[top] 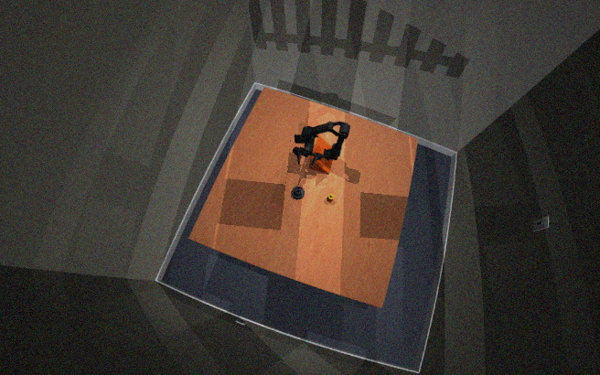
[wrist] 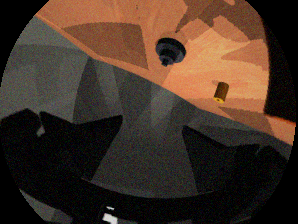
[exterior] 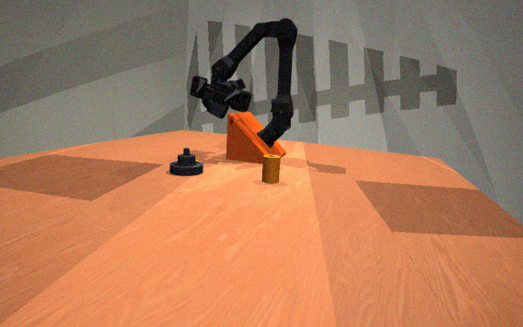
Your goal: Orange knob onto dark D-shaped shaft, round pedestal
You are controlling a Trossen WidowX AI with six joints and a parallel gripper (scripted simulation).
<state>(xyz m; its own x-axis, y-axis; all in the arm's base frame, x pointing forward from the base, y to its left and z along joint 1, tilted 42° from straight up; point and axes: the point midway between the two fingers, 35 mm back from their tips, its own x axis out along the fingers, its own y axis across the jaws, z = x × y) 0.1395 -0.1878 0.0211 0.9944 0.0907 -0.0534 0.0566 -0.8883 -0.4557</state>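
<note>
The orange knob is 11 cm ahead of my gripper tip, 20 cm to the left of it and 16 cm below it. Also, from my gripper tip: dark round pedestal (11 cm ahead, 1 cm to the right, 15 cm below).
</note>
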